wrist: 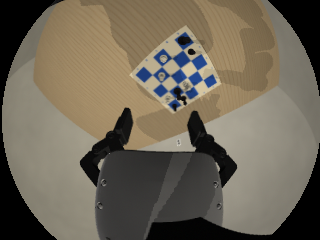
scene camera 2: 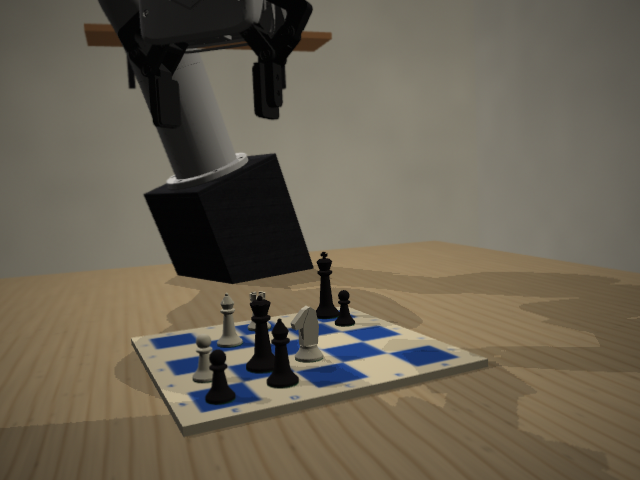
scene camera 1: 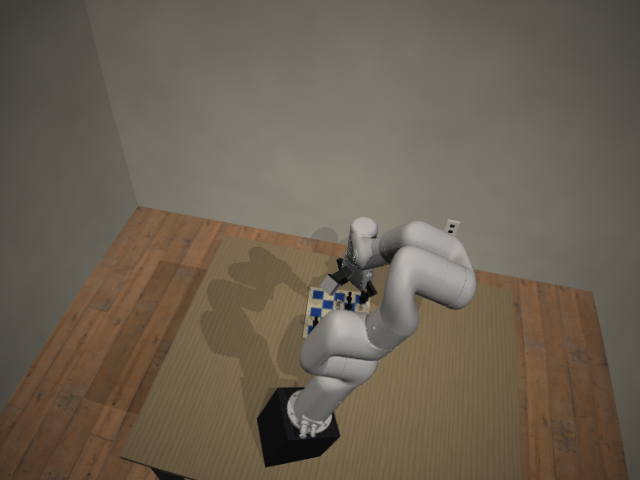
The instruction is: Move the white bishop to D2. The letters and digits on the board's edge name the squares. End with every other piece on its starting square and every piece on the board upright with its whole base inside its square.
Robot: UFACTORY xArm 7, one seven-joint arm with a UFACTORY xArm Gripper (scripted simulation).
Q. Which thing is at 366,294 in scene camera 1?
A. The gripper.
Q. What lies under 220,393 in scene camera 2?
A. A black pawn.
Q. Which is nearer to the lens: the black bishop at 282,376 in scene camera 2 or the chessboard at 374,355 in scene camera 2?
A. The black bishop.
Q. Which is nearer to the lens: the black king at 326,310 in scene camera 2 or the black queen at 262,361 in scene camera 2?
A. The black queen.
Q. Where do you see a chessboard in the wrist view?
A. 198,70
